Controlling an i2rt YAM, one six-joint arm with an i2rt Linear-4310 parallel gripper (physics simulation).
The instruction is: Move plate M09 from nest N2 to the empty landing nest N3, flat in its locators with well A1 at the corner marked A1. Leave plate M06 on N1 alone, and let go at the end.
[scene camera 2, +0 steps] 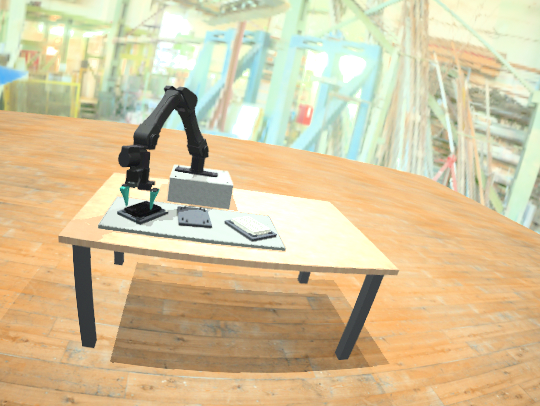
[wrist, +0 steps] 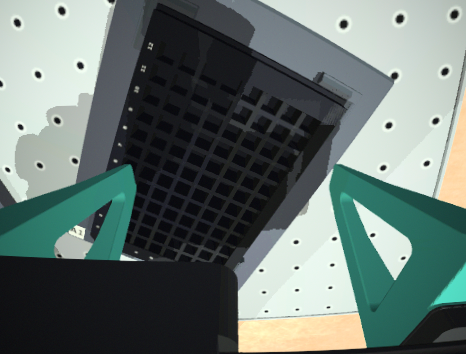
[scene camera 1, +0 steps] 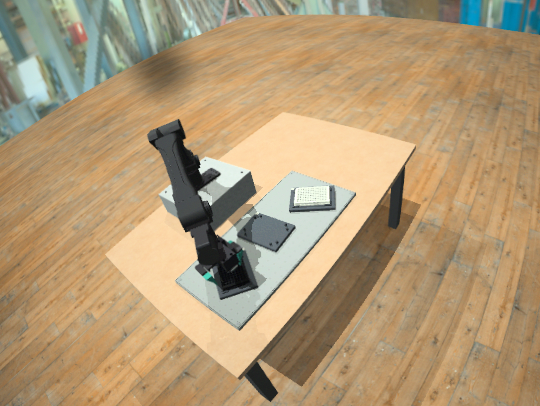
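Note:
A black well plate (scene camera 1: pixel 234 281) (scene camera 2: pixel 142 209) (wrist: pixel 200 150) lies in a dark nest (scene camera 1: pixel 240 292) (scene camera 2: pixel 145 220) (wrist: pixel 370 82). Column numbers run along its left edge in the wrist view, and an A1 label (wrist: pixel 76 231) shows at the lower left. My gripper (scene camera 1: pixel 225 270) (scene camera 2: pixel 139 206) (wrist: pixel 232 175) is open over this plate. In the wrist view the left fingertip overlaps the numbered edge, and the right fingertip shows past the opposite side of the nest. The empty nest (scene camera 1: pixel 265 231) (scene camera 2: pixel 195 218) is the middle one. Plate and nest names are not readable.
A white plate (scene camera 1: pixel 312 195) (scene camera 2: pixel 252 226) lies in the nest at the other end of the grey perforated board (scene camera 1: pixel 280 272) (scene camera 2: pixel 225 241). The arm's grey base block (scene camera 1: pixel 232 197) (scene camera 2: pixel 200 194) stands behind the board on the wooden table (scene camera 1: pixel 340 137) (scene camera 2: pixel 325 235).

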